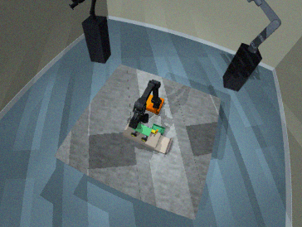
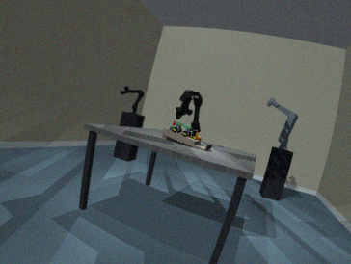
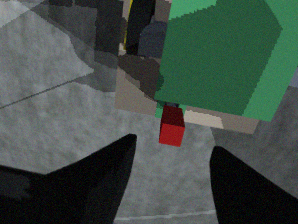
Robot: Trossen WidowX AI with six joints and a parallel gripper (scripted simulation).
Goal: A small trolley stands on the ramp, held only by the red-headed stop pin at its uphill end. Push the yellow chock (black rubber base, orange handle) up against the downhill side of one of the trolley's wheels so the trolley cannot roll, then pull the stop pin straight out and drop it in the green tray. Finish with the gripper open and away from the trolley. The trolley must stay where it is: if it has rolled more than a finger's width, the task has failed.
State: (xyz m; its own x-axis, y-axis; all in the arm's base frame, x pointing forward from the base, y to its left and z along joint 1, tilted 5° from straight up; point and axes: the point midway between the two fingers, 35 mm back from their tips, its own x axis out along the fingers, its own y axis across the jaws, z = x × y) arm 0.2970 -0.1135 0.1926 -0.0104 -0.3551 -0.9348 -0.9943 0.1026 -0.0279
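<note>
Right now my gripper tip is 3 cm to the left of the stop pin and 6 cm above it. Also, from my gripper tip: yellow chock (1 cm behind, 17 cm to the left, 11 cm below); beige ramp (3 cm ahead, 8 cm to the left, 14 cm below); green trolley (3 cm ahead, 7 cm to the left, 8 cm below).
</note>
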